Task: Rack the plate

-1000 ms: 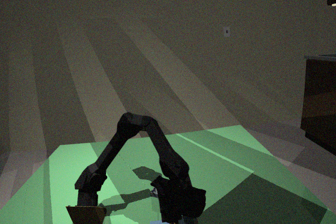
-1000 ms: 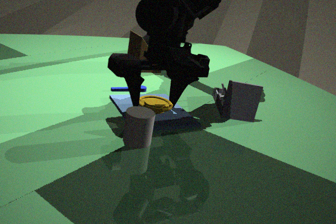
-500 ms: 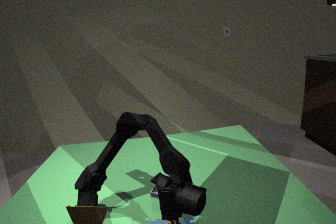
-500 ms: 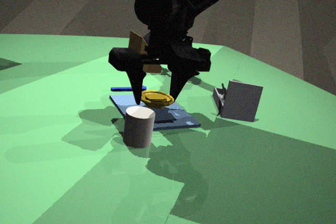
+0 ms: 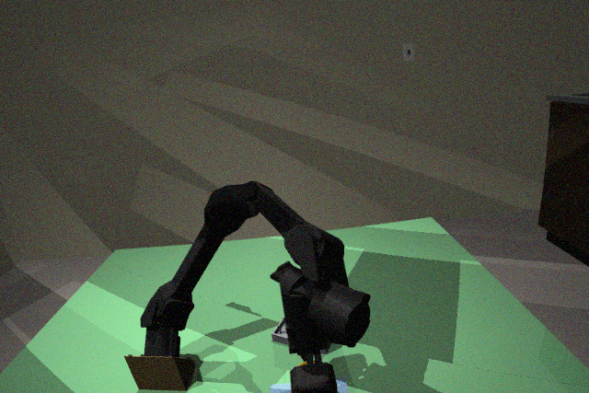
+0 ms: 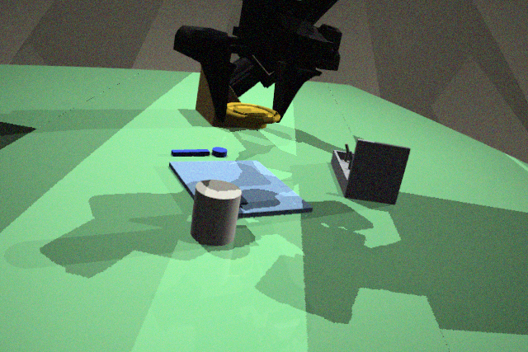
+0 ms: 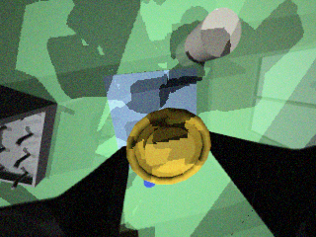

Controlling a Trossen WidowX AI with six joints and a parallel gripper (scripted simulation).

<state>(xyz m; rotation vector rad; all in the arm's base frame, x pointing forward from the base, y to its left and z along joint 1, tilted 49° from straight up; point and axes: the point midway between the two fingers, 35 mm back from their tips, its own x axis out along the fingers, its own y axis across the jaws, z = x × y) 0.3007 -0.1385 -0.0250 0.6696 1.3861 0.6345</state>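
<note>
My gripper tip is now 20 cm to the right of the dish rack and 7 cm above it. From my gripper tip the other things lie so: yellow plate: 1 cm above; light blue mat: 1 cm behind, 9 cm below.
</note>
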